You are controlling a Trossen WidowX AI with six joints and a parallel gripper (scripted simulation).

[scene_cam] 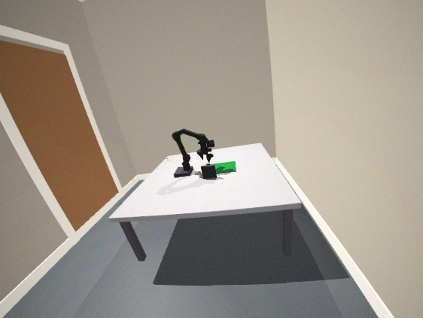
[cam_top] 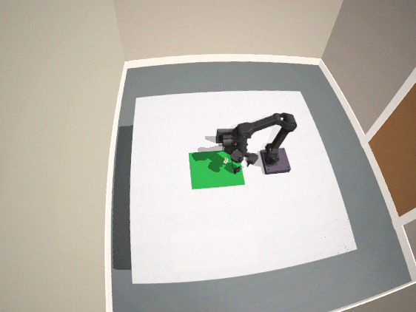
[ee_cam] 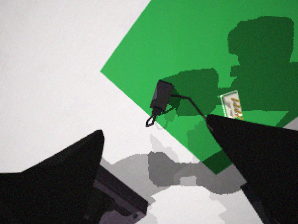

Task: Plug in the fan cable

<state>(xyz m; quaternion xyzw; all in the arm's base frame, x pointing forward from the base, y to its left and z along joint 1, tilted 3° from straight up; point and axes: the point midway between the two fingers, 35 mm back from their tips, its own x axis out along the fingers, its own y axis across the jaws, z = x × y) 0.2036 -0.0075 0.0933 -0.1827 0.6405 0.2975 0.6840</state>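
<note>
Right now my gripper tip is 60 mm above the dark fan plug, 20 mm short of it and 10 mm to the right of it. The rest, counted from my gripper tip: green board: 130 mm ahead, 100 mm below, 50 mm to the right; then square fan: 210 mm to the right, 20 mm below, 20 mm ahead; then fan header: 80 mm to the right, 80 mm below, 60 mm ahead.
</note>
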